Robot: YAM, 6 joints.
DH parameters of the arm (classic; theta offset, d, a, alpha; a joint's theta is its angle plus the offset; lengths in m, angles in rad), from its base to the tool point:
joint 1: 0 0.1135 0.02 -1.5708
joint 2: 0 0 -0.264 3.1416
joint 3: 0.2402 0 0.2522 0
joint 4: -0.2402 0 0.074 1.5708
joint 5: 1.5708 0 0 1.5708
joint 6: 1.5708 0.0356 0 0
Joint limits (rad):
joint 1: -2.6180..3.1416
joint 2: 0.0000..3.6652
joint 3: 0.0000..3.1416
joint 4: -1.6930..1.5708
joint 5: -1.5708..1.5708
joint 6: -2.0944..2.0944
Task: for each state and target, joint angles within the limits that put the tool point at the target. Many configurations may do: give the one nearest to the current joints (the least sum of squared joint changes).
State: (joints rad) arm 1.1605 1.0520 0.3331 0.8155 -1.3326 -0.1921
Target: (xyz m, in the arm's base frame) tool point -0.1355 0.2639 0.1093
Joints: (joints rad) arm 1.9320 1.8374 0.5718 0.7388 -1.2260 -0.1921
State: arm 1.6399 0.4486 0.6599 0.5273 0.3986 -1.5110
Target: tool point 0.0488 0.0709 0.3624
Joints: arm 1.1945 0.3299 0.4946 0.4993 0.5739 -1.5110
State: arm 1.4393 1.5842 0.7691 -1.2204 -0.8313 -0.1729
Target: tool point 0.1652 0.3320 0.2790
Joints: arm 1.0405 1.7691 1.5065 -0.8268 -0.7948 -0.1729
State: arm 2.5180 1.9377 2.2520 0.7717 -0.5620 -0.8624
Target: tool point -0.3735 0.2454 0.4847
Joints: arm 2.5150 1.9864 1.9784 0.7741 -0.6040 -0.8624
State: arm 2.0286 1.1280 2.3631 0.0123 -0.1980 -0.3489
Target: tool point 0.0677 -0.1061 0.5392
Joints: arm 2.1887 0.3872 1.6418 -0.5019 -0.1774 -0.3489
